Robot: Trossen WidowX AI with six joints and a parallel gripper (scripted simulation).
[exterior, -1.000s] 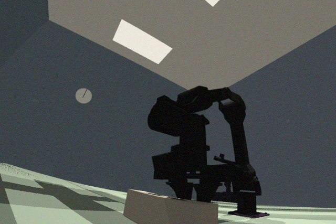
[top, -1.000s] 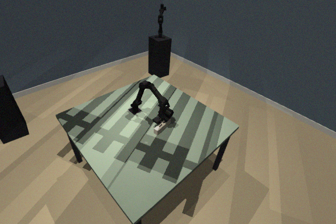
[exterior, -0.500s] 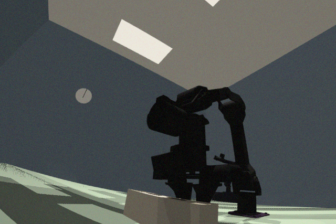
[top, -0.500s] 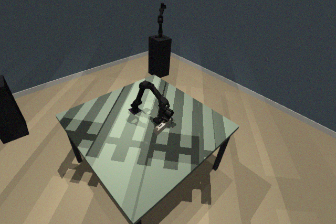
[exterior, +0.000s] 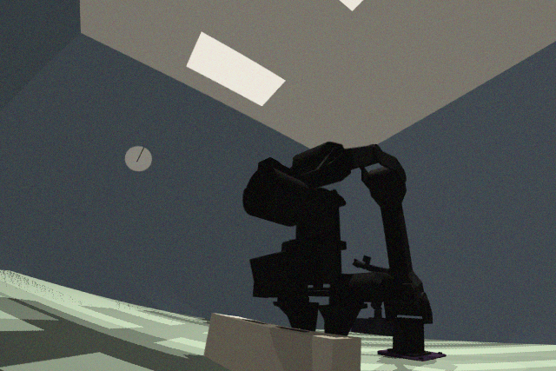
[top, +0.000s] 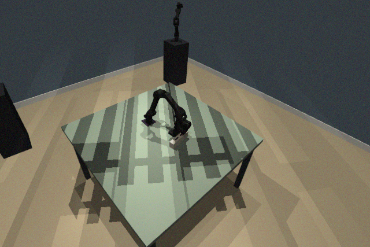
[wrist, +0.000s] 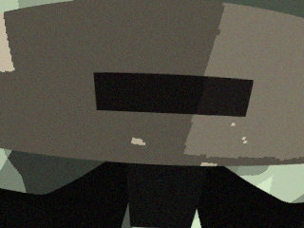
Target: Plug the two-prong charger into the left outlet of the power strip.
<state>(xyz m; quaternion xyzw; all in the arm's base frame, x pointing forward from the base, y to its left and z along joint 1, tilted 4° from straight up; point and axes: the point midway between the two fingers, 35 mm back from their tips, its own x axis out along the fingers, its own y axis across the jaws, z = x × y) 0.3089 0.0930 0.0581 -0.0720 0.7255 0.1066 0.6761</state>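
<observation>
Now: the black two-prong charger 2 cm ahead of my gripper tip and 1 cm above it.
</observation>
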